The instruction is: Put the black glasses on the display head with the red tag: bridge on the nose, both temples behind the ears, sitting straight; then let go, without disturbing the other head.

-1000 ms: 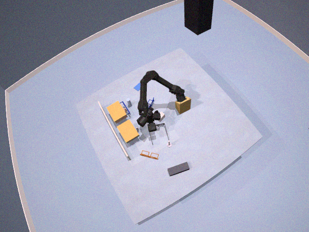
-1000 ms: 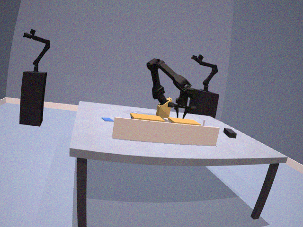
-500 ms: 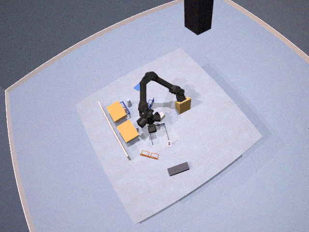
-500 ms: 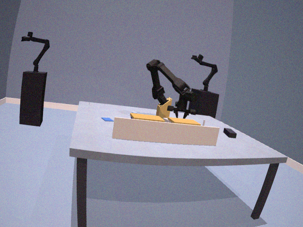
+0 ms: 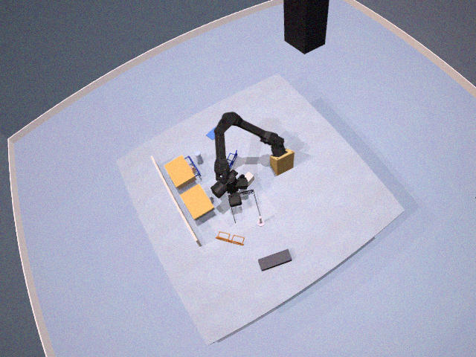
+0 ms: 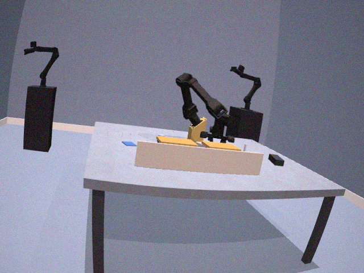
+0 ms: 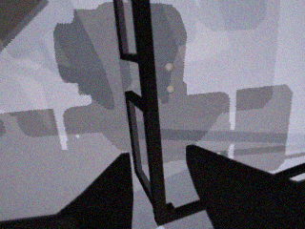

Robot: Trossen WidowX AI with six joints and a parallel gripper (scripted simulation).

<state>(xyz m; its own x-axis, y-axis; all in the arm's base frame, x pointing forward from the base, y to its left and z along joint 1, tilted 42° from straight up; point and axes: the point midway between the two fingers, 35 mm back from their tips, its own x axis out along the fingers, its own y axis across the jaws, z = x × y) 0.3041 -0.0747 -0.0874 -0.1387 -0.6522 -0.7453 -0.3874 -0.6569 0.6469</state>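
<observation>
My gripper tip is now 12 cm past the white cube and 4 cm to the left of it. Round my gripper tip: beige board 28 cm ahead, 18 cm to the right, 3 cm above; black box 4 cm ahead, 42 cm to the left, 1 cm below; display head 14 cm ahead, 28 cm to the right, 3 cm above.
</observation>
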